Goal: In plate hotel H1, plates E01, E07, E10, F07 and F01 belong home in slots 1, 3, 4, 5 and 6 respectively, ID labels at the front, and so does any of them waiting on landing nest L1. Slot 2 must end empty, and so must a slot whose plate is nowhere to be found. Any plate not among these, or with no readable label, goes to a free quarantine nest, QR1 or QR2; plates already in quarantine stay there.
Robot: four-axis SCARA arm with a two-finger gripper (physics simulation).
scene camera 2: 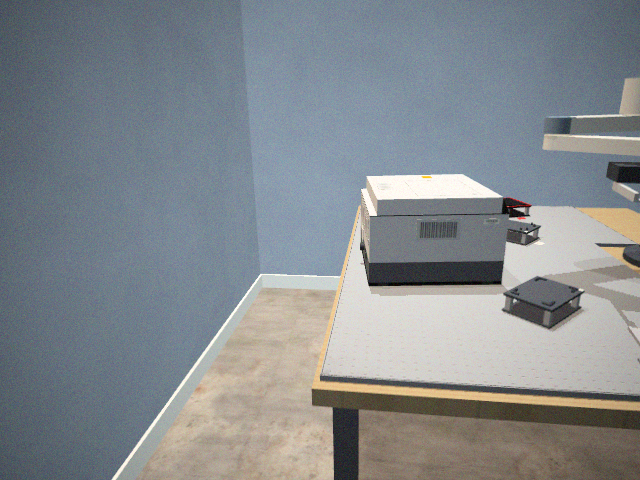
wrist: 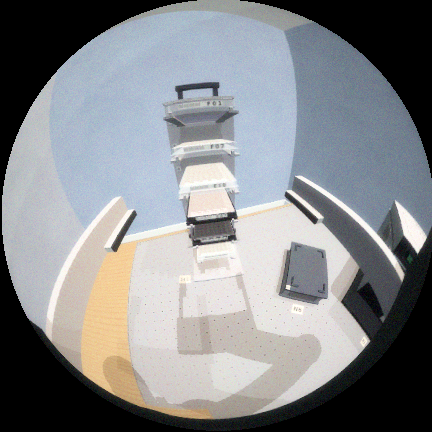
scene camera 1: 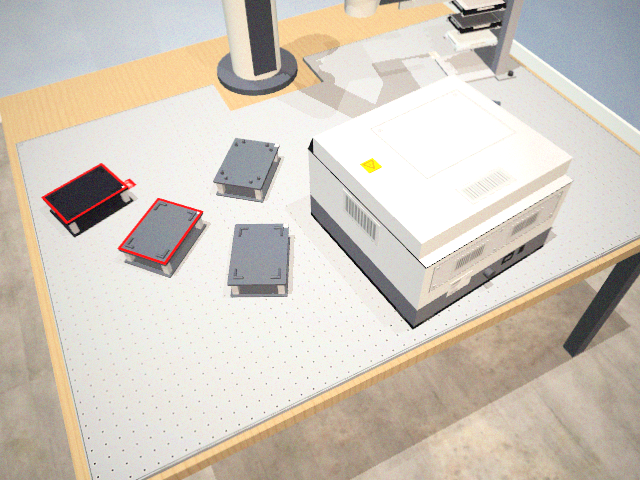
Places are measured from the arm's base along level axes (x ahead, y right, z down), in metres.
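Pixels of known places: gripper, fingertip midpoint: (wrist: 210, 191); arm's base, origin of the base link: (scene camera 1: 257, 71).
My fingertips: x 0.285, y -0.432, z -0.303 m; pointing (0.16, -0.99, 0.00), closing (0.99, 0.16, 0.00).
For each thing: its middle in the pictures, then the offset to it from my fingertips.
- Hotel H1, body centre: (wrist: 211, 185) dx +0.037, dy -0.158, dz +0.062 m
- plate F01, body centre: (wrist: 199, 114) dx +0.021, dy -0.128, dz -0.080 m
- plate F07, body centre: (wrist: 202, 145) dx +0.021, dy -0.128, dz -0.027 m
- plate E10, body centre: (wrist: 205, 174) dx +0.021, dy -0.128, dz +0.026 m
- black-based plate, body centre: (wrist: 208, 199) dx +0.021, dy -0.128, dz +0.079 m
- dark plate, body centre: (wrist: 210, 220) (scene camera 1: 474, 20) dx +0.021, dy -0.128, dz +0.133 m
- pale bottom plate, body centre: (wrist: 212, 236) (scene camera 1: 471, 37) dx +0.021, dy -0.128, dz +0.186 m
- red-rimmed black nest, body centre: (scene camera 1: 88, 198) (scene camera 2: 508, 207) dx +0.067, dy +1.017, dz +0.264 m
- red-rimmed grey nest, body centre: (scene camera 1: 163, 235) dx +0.268, dy +0.888, dz +0.263 m
- Nest N6, body centre: (scene camera 2: 542, 299) (wrist: 305, 270) dx +0.239, dy +0.032, dz +0.263 m
- large white instrument, body centre: (scene camera 1: 430, 192) (scene camera 2: 423, 224) dx +0.508, dy +0.345, dz +0.163 m
- pegged, body centre: (scene camera 1: 248, 167) (scene camera 2: 511, 229) dx +0.152, dy +0.635, dz +0.261 m
Hotel H1 (wrist: 173, 132) (scene camera 1: 508, 43) stands ahead in the wrist view. From the top down it holds plate F01 (wrist: 200, 106), plate F07 (wrist: 202, 149), plate E10 (wrist: 209, 175), a black-based plate (wrist: 212, 202) (scene camera 1: 478, 6), a dark plate (wrist: 212, 231) (scene camera 1: 475, 21) and a pale bottom plate (wrist: 215, 251) (scene camera 1: 471, 39). The labels of the lower three are too blurred to read. My gripper (wrist: 210, 191) is open and empty, its fingers wide apart, short of the hotel. In scene camera 1, a red-rimmed black nest (scene camera 1: 85, 193) and a red-rimmed grey nest (scene camera 1: 161, 231) bear no plate; their labels are unreadable.
Nest N6 (wrist: 306, 270) (scene camera 2: 542, 292) stands right of the hotel in the wrist view. A large white instrument (scene camera 1: 439, 144) (scene camera 2: 436, 237) stands on the table. Two grey nests, one pegged (scene camera 1: 248, 162) and one with corner guides (scene camera 1: 259, 253), stand left of it in scene camera 1.
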